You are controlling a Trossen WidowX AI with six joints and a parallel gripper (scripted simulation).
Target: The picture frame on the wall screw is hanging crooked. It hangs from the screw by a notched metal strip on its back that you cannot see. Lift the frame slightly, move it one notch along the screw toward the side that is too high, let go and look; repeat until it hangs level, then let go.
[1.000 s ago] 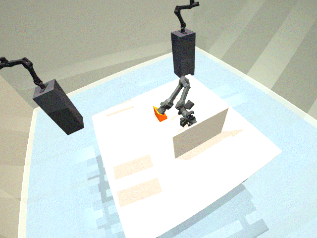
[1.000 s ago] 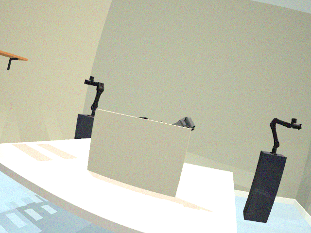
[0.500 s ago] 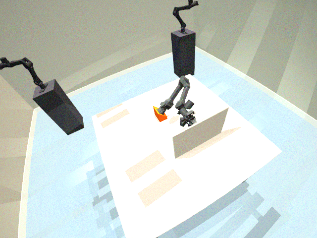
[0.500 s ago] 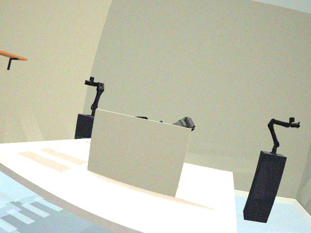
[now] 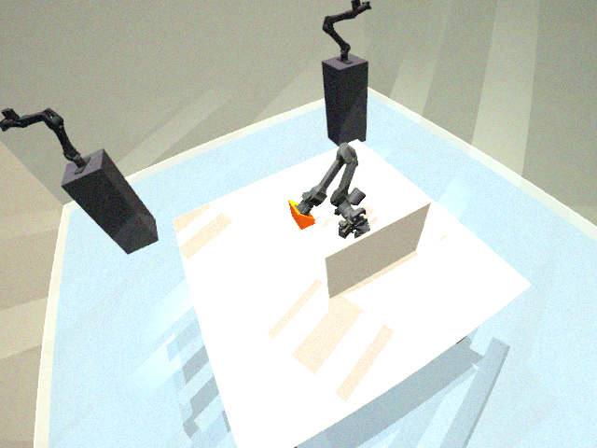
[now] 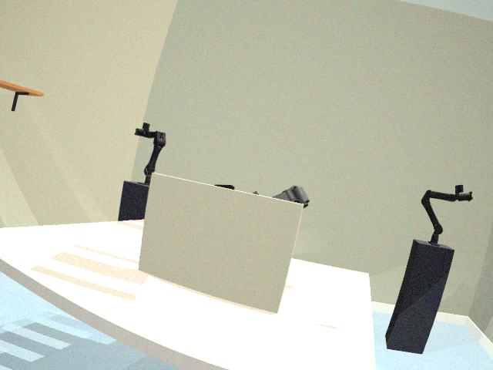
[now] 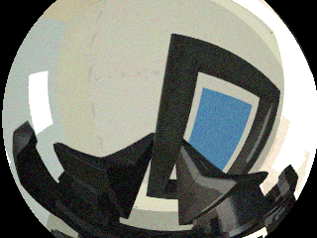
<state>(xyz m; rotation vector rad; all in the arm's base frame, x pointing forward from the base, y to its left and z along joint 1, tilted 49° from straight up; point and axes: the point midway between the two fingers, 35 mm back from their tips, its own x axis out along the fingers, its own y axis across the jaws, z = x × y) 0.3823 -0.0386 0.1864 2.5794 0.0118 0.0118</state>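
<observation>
Now: the picture frame 50 mm below my gripper tip and 10 mm to the left of it. The rest, counted from my gripper tip: wall panel (70 mm below, 20 mm to the left, 10 mm ahead).
</observation>
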